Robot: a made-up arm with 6 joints. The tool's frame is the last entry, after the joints. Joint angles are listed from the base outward. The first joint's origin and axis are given. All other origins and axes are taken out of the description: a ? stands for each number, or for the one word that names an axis. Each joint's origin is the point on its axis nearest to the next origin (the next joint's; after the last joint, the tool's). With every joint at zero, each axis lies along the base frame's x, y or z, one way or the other. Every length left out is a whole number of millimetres.
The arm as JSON. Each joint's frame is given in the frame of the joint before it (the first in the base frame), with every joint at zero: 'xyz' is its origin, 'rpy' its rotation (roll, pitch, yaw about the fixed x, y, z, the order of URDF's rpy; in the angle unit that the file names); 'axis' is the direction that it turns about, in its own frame. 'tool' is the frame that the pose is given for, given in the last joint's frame.
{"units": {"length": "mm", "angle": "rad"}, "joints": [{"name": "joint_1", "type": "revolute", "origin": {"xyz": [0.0, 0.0, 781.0], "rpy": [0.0, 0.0, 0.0]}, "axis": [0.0, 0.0, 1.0]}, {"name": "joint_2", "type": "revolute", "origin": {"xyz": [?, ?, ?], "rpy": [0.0, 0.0, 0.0]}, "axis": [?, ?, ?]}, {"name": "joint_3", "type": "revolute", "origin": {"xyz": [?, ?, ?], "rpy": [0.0, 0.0, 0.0]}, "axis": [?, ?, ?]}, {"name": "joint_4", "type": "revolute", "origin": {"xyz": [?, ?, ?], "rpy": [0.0, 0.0, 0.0]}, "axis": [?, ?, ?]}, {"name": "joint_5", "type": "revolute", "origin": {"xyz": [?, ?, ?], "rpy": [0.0, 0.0, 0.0]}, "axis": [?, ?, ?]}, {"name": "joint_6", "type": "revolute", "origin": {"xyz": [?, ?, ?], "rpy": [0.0, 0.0, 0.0]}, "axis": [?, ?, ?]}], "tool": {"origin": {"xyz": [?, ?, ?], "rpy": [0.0, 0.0, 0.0]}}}
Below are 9 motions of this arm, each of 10 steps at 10 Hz.
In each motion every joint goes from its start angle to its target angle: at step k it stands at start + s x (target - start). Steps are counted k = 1, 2, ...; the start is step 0. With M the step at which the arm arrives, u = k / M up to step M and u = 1 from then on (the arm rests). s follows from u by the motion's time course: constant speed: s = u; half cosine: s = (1 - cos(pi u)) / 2; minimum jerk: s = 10 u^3 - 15 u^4 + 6 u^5.
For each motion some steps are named. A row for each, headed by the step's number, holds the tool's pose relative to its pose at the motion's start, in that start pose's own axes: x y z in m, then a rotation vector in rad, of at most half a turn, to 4 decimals.
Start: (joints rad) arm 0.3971 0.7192 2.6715 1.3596 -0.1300 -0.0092
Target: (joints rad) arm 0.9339 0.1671 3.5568 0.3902 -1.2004 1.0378
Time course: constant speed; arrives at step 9
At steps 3, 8, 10:
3: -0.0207 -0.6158 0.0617 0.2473 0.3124 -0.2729
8: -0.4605 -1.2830 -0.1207 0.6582 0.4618 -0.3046
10: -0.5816 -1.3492 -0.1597 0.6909 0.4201 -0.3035

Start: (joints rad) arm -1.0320 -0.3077 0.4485 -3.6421 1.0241 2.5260
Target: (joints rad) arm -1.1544 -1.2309 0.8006 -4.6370 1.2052 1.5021
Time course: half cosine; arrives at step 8
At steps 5, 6, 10:
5: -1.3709 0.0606 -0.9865 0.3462 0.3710 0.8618
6: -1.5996 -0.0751 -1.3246 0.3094 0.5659 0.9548
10: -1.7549 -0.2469 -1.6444 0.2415 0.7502 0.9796

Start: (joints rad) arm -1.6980 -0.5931 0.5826 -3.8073 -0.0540 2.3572
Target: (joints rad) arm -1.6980 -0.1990 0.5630 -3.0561 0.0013 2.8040
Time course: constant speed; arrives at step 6
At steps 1, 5, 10:
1: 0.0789 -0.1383 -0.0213 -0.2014 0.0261 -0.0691
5: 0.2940 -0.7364 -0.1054 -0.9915 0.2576 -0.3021
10: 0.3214 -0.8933 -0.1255 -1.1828 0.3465 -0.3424

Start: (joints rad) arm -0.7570 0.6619 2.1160 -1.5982 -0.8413 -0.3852
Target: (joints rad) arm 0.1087 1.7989 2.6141 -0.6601 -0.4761 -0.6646
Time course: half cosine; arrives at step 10
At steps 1, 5, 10:
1: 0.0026 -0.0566 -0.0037 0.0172 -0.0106 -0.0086
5: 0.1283 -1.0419 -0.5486 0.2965 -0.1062 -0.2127
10: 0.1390 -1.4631 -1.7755 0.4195 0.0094 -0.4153

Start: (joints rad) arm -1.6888 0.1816 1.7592 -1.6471 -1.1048 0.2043
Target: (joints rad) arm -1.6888 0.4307 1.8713 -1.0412 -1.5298 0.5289
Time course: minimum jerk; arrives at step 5
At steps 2, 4, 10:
2: -0.0228 -0.1736 -0.0691 -0.1371 0.1802 -0.1538
4: -0.1087 -0.4981 -0.2263 -0.3189 0.5980 -0.4072
10: -0.1192 -0.5263 -0.2421 -0.3292 0.6401 -0.4268

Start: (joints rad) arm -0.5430 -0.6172 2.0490 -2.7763 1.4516 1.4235
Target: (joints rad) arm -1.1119 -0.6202 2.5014 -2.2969 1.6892 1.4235
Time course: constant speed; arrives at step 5
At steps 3, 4, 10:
3: -0.4541 -0.1353 -0.3758 -0.1692 -0.3462 0.3098
4: -0.5900 -0.2356 -0.4970 -0.1952 -0.4397 0.4246
10: -0.7137 -0.3611 -0.6088 -0.2065 -0.5183 0.5433

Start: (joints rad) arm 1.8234 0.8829 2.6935 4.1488 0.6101 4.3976
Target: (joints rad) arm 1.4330 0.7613 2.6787 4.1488 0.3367 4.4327
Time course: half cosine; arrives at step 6
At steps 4, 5, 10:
4: 0.1053 -0.1373 -0.2254 -0.2612 0.0578 -0.3476
5: 0.1181 -0.1813 -0.2693 -0.3304 0.0639 -0.4312
10: 0.1215 -0.1981 -0.2841 -0.3562 0.0653 -0.4617

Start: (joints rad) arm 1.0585 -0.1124 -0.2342 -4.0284 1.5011 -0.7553
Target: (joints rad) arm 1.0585 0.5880 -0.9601 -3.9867 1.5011 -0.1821
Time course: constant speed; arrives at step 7
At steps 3, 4, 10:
3: 0.3851 0.1638 -0.4877 0.2255 -0.2834 0.2692
4: 0.5042 0.2695 -0.5893 0.3024 -0.3919 0.3418
10: 0.7738 0.6430 -0.7002 0.5489 -0.7444 0.4954

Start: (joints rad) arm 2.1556 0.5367 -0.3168 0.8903 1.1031 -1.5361
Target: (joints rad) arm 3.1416 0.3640 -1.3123 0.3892 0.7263 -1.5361
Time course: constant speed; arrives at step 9
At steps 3, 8, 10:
3: 0.0472 0.1477 -0.6140 0.2209 0.2636 -0.1727
8: -0.4553 0.3708 -1.3283 0.2801 0.7524 -0.6297
10: -0.6076 0.3959 -1.3885 0.2380 0.8413 -0.7351

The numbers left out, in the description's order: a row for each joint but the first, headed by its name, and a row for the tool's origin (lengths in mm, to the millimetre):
joint_2: xyz 147.0 0.0 0.0, axis 0.0 1.0 0.0
joint_3: xyz 0.0 0.0 1378.0, axis 0.0 -1.0 0.0
joint_4: xyz 1035.0 0.0 193.0, axis -1.0 0.0 0.0
joint_5: xyz 0.0 0.0 0.0, axis 0.0 -1.0 0.0
joint_6: xyz 170.0 0.0 0.0, axis -1.0 0.0 0.0
tool: xyz 0.0 0.0 0.0

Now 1 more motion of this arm.
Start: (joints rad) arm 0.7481 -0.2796 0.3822 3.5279 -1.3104 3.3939
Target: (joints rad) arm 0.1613 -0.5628 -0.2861 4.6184 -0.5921 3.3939
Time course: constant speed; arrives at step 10
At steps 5, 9, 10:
5: -0.2705 0.0001 0.0211 -0.3758 0.4810 0.7499
9: -0.5432 -0.0661 0.1087 -0.7329 0.8801 1.2904
10: -0.6109 -0.0893 0.1443 -0.8271 0.9741 1.4202

